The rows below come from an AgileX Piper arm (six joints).
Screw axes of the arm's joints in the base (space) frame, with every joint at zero. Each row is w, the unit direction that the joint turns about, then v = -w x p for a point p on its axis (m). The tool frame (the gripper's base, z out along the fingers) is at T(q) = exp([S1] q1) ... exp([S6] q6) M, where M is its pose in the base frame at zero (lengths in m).
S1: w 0 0 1 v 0 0 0
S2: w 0 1 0 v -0.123 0 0
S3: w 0 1 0 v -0.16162 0 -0.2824
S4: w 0.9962 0 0.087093 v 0 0.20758 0
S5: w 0 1 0 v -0.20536 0 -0.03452
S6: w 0.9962 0 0.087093 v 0 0.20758 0
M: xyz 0.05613 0 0.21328 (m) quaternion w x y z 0.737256 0 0.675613 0
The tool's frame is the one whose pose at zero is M.
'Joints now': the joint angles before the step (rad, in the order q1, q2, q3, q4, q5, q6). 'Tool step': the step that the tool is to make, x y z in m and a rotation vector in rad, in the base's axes. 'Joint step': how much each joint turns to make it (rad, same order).
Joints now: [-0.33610 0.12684 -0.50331 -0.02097 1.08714 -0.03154]
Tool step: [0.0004 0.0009 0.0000 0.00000 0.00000 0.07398]
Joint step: [0.07378 -0.00003 -0.00001 0.00019 0.00004 -0.00021]
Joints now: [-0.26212 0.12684 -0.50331 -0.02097 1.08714 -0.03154]
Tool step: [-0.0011 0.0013 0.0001 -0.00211 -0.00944 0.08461]
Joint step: [0.08480 -0.00982 0.00005 -0.00018 0.00011 0.00019]
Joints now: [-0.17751 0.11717 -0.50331 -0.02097 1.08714 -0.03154]
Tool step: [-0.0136 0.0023 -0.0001 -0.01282 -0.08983 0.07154]
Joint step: [0.07128 -0.09233 0.00195 0.00030 -0.00034 -0.00029]
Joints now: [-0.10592 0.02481 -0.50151 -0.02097 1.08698 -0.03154]
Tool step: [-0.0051 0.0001 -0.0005 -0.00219 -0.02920 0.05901]
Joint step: [0.05900 -0.03311 0.00016 0.00008 0.00367 -0.00007]
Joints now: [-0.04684 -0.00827 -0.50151 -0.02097 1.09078 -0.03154]
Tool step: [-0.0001 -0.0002 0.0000 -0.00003 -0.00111 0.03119]
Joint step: [0.03079 -0.00100 0.00001 0.00040 -0.00013 -0.00037]
